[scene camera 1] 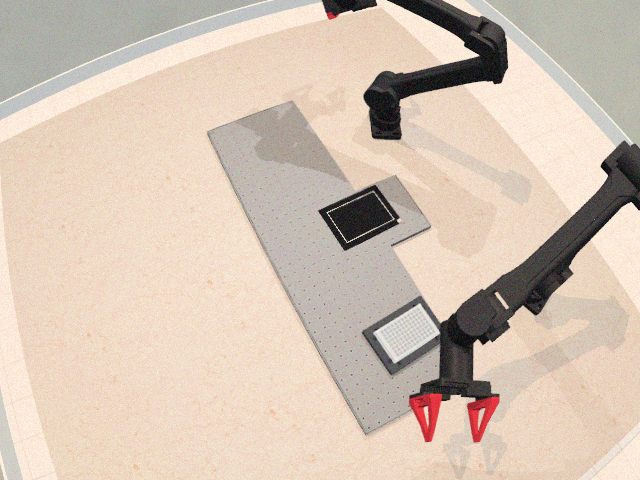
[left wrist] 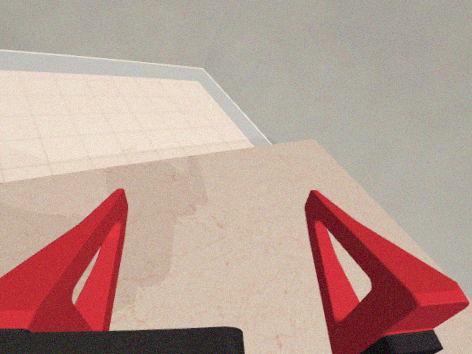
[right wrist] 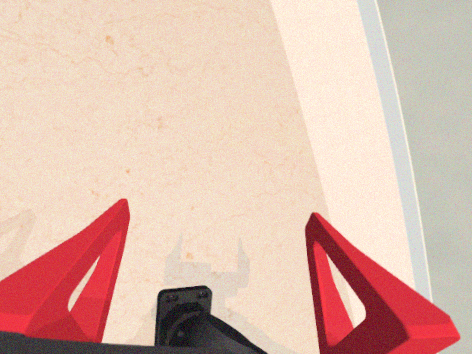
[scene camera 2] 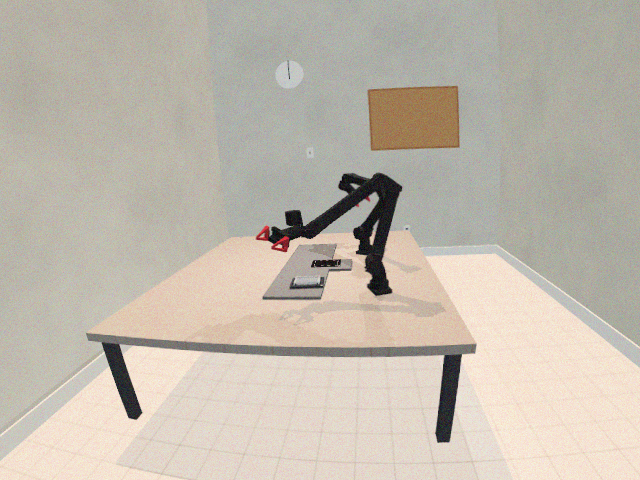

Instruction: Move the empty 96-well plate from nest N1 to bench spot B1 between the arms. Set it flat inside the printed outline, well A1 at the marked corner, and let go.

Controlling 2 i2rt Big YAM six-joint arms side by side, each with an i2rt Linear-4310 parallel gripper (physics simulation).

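Places are measured from the left arm's base along level axes (x ahead, y left, z up), in metres.
Where they show: left gripper, between the fingertips: (scene camera 1: 453, 442) (left wrist: 220, 197) (scene camera 2: 263, 242); right gripper, between the fingertips: (scene camera 1: 354, 7) (right wrist: 221, 214) (scene camera 2: 364, 203); left arm's base, origin of its link: (scene camera 2: 379, 289); right arm's base, origin of its link: (scene camera 1: 384, 124) (right wrist: 181, 323) (scene camera 2: 365, 252).
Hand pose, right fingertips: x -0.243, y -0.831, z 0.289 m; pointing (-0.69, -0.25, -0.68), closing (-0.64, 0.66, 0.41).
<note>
Each offset is from my right fingertips to the top centre of the thing. "spot": to the spot under its first point. Level surfaces: height alone.
The white 96-well plate @(0.554 m ahead, 0.651 m left, 0.250 m down) (scene camera 1: 407, 333) (scene camera 2: 308, 281) lies flat in the dark nest N1 @(spot: 0.638 m ahead, 0.676 m left, 0.264 m down) (scene camera 1: 391, 367); the left arm's wrist stands close to its right end in scene camera 1. Bench spot B1 is a black pad @(spot: 0.394 m ahead, 0.377 m left, 0.274 m down) (scene camera 1: 360, 217) (scene camera 2: 326, 263) with a thin white outline and a small white mark at its right corner; nothing lies on it. My left gripper (scene camera 1: 452, 440) (scene camera 2: 272, 241) (left wrist: 220, 197) is open and empty, high above the table and apart from the plate. My right gripper (right wrist: 221, 214) is open and empty; in scene camera 1 it is mostly cut off at the top edge.
The grey perforated board @(0.276 m down) (scene camera 1: 289, 248) (scene camera 2: 289, 279) carries the nest and the pad. The right arm's base (scene camera 1: 386, 126) stands to the upper right of the board in scene camera 1. The left arm (scene camera 1: 563, 242) reaches in from the right. Arm shadows cross the board and table @(0.289 m down) (scene camera 1: 155, 258).
</note>
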